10 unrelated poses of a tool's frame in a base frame.
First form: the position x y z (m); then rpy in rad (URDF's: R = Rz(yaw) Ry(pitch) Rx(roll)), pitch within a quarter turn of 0, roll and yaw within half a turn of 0.
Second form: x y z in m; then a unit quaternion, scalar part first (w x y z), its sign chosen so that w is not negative. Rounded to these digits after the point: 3 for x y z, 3 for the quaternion.
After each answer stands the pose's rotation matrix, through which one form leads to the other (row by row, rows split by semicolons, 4 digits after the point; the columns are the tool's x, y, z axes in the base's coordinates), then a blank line. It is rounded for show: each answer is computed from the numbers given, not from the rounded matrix.
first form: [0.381 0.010 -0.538 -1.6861 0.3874 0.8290]
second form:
[0.381 0.010 -0.538 0.540 -0.722 -0.178 0.394]
0.6255 -0.1687 -0.7617; 0.6826 -0.3544 0.6391; -0.3778 -0.9197 -0.1065

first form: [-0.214 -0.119 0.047 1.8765 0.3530 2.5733]
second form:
[-0.214 -0.119 0.047 0.299 0.123 0.791 0.519]
-0.7909 -0.1159 0.6009; 0.5050 0.4311 0.7477; -0.3457 0.8948 -0.2824

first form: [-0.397 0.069 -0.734 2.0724 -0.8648 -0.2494]
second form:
[-0.397 0.069 -0.734 0.504 0.749 -0.309 0.300]
0.6287 -0.7653 0.1382; -0.1601 -0.3013 -0.9400; 0.7610 0.5689 -0.3120

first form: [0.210 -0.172 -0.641 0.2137 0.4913 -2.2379]
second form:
[0.210 -0.172 -0.641 0.398 0.263 0.013 -0.879]
-0.5455 0.7058 -0.4519; -0.6927 -0.6832 -0.2310; -0.4718 0.1870 0.8617

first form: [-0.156 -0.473 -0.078 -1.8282 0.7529 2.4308]
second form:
[-0.156 -0.473 -0.078 0.075 0.467 0.612 -0.634]
-0.5530 0.6672 -0.4990; 0.4761 -0.2385 -0.8464; -0.6838 -0.7057 -0.1858

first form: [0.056 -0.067 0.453 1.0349 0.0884 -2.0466]
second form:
[0.056 -0.067 0.453 0.433 0.290 -0.402 -0.753]
-0.4563 0.4191 -0.7850; -0.8855 -0.3014 0.3538; -0.0883 0.8565 0.5086

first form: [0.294 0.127 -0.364 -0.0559 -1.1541 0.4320]
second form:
[0.294 0.127 -0.364 0.822 0.094 -0.538 0.165]
0.3676 -0.3716 -0.8525; 0.1695 0.9281 -0.3315; 0.9144 -0.0226 0.4041

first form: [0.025 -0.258 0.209 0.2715 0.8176 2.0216]
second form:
[0.025 -0.258 0.209 0.529 -0.268 0.314 0.742]
-0.2980 -0.9524 -0.0648; 0.6156 -0.2436 0.7494; -0.7295 0.1834 0.6589

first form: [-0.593 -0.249 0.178 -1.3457 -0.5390 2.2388]
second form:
[-0.593 -0.249 0.178 0.478 -0.075 -0.631 0.606]
-0.5316 -0.4851 -0.6943; 0.6738 0.2545 -0.6937; 0.5133 -0.8366 0.1916

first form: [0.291 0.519 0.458 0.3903 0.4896 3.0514]
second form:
[0.291 0.519 0.458 0.090 -0.229 0.199 0.949]
-0.8789 -0.2615 -0.3989; 0.0795 -0.9049 0.4181; -0.4703 0.3358 0.8162

